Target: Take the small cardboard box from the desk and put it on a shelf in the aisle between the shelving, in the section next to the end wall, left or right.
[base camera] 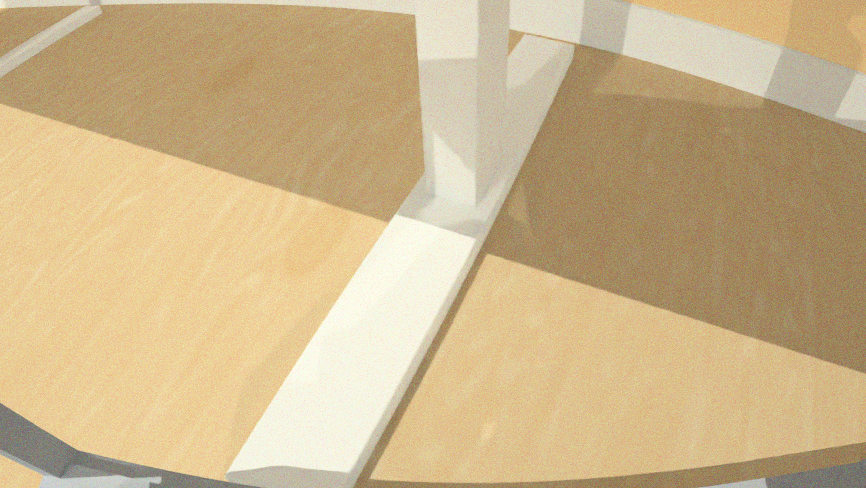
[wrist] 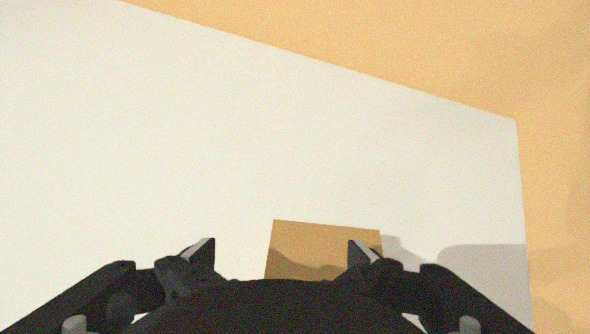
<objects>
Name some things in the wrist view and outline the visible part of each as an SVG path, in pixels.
My gripper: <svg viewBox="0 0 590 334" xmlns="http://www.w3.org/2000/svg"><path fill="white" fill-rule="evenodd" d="M0 332L0 334L426 334L418 326L402 316L402 313L418 315L419 322L428 334L535 334L449 269L438 264L429 263L420 265L420 273L405 271L401 262L392 258L383 258L377 251L367 247L361 240L348 240L347 271L332 281L326 279L320 282L296 279L239 281L235 278L227 280L214 270L215 238L212 237L201 238L197 243L186 247L176 256L169 255L157 259L154 262L154 268L136 270L136 262L131 260L117 260L106 264ZM148 313L132 323L134 321L134 315Z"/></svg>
A small cardboard box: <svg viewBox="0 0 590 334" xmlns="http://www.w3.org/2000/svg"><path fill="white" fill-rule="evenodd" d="M264 279L296 279L319 282L326 279L332 281L347 271L348 240L361 240L367 247L374 249L384 258L380 230L273 219Z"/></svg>
</objects>
